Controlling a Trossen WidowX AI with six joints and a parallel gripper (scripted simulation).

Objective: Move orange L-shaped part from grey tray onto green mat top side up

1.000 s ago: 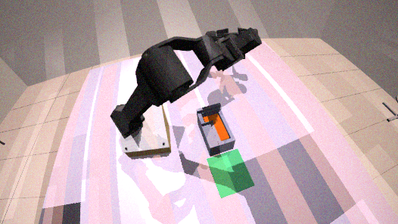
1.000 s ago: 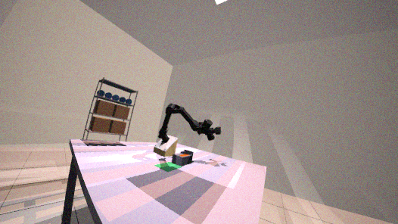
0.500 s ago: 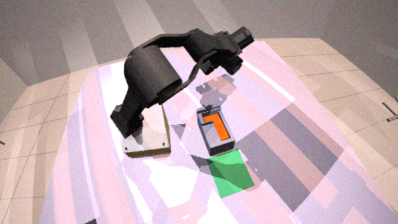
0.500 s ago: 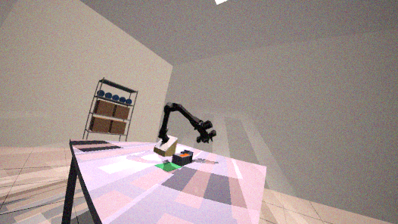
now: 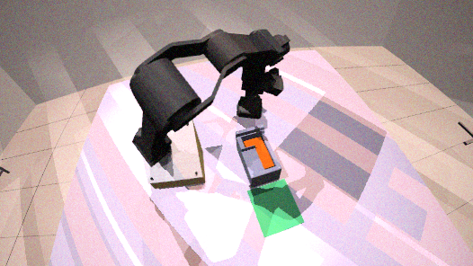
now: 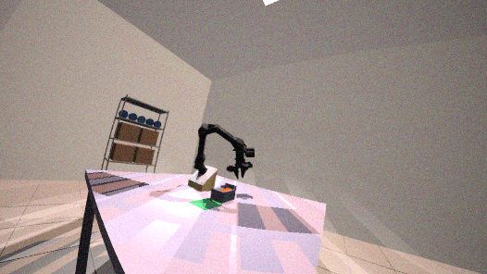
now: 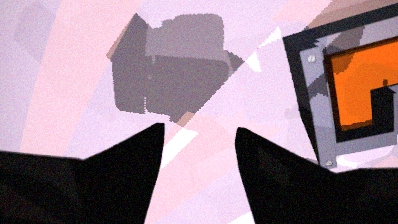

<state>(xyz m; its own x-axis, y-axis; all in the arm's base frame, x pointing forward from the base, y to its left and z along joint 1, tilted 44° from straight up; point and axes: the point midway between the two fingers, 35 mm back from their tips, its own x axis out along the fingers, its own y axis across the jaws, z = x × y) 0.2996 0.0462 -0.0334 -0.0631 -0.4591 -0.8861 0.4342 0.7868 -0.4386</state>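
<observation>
Now: the orange L-shaped part 12 cm to the right of my gripper tip, 8 cm below it and 3 cm behind it. From my gripper tip the other things lie so: green mat (29 cm to the right, 15 cm below, 2 cm behind).
</observation>
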